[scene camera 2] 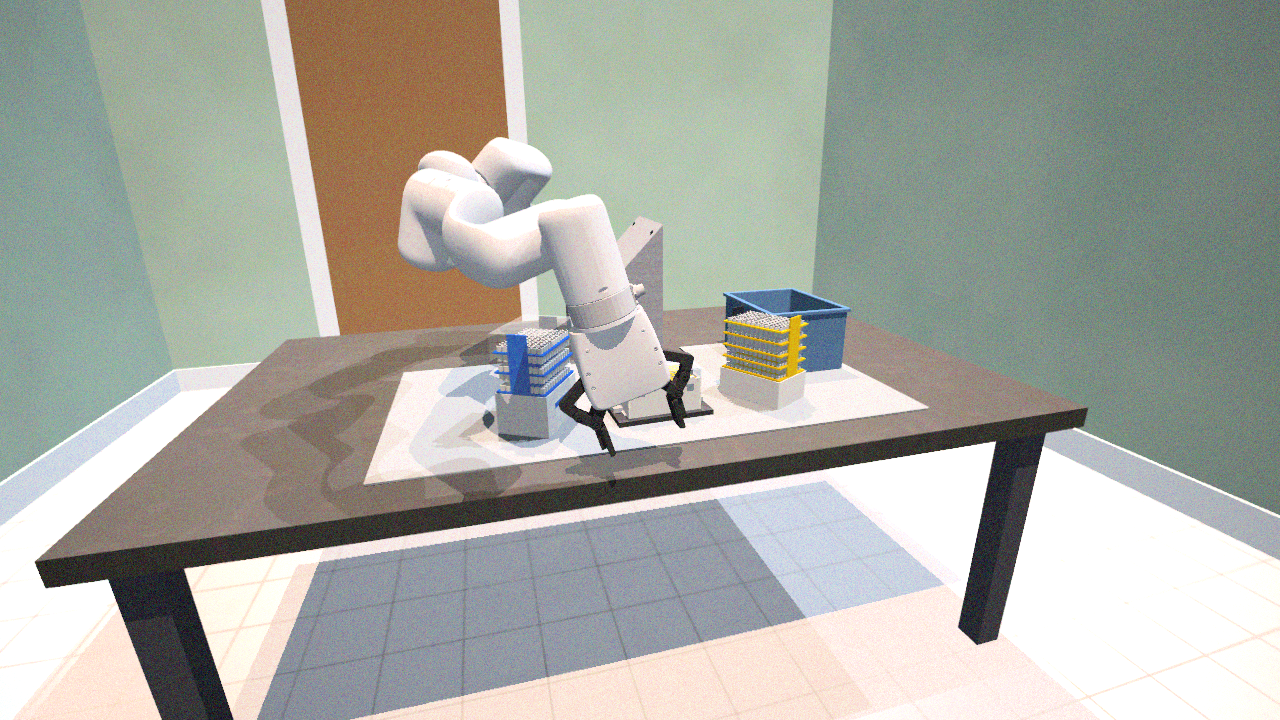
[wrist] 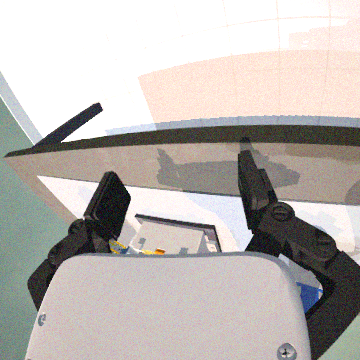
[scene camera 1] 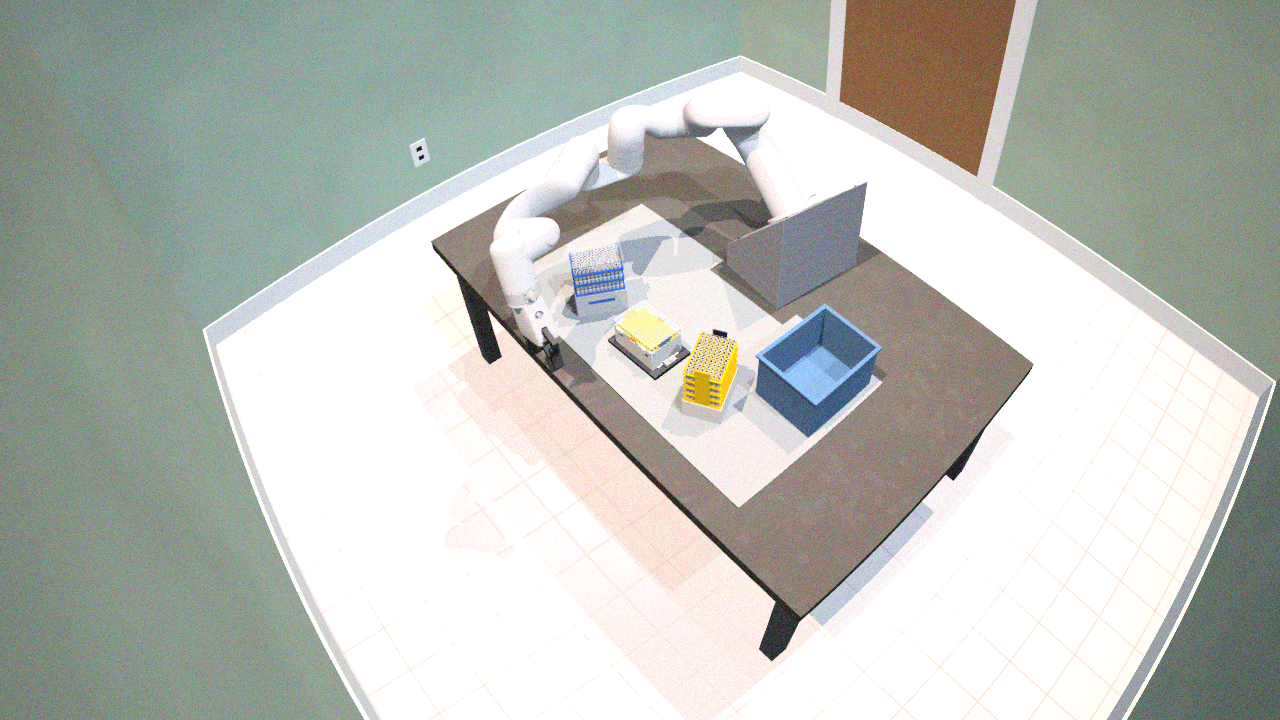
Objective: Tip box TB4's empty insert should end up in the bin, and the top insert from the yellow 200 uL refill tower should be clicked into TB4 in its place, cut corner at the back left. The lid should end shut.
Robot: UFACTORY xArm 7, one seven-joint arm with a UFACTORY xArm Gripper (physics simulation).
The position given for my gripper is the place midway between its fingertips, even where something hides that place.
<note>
My gripper (scene camera 2: 646, 437) is open, with nothing in its grasp. Further things: a tip box TB4 (scene camera 1: 649, 339) and a blue bin (scene camera 1: 811, 372).
My gripper is seen too in the wrist view (wrist: 176, 176) and in scene camera 1 (scene camera 1: 547, 360). The tip box TB4 also shows in the wrist view (wrist: 156, 235). The blue bin is seen too in scene camera 2 (scene camera 2: 825, 331).
</note>
